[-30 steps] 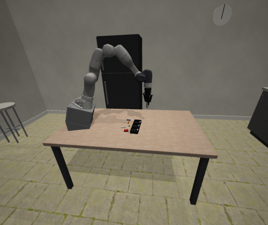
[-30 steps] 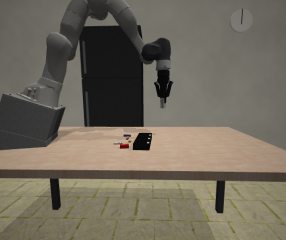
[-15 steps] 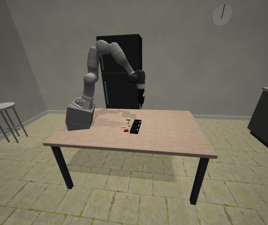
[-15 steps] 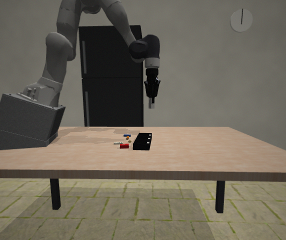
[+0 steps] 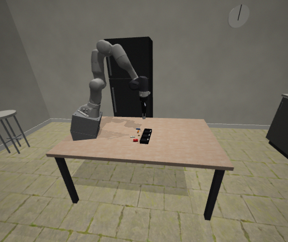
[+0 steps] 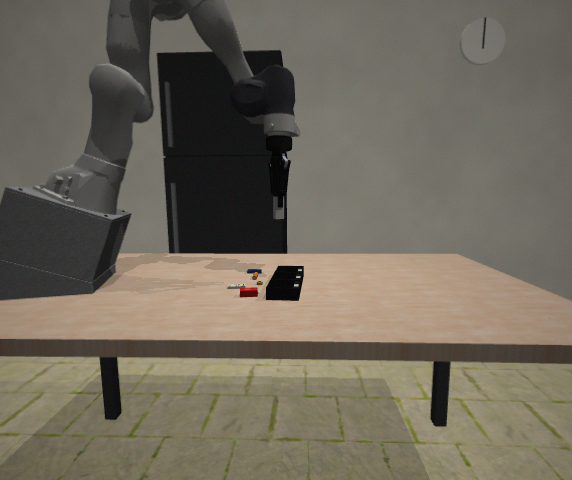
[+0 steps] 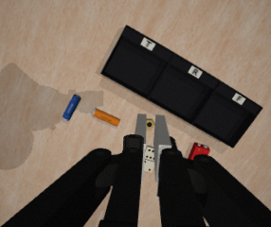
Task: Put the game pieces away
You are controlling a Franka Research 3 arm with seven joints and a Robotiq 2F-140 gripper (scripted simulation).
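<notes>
Right now the black bin row is 4 cm ahead of my hand, 4 cm to the right of it and 21 cm below it. From my hand the other things lie so: white domino 10 cm behind, 9 cm to the right, 22 cm below; then orange piece 9 cm behind, 3 cm to the left, 22 cm below; then brass nut 5 cm behind, 4 cm to the right, 22 cm below.
</notes>
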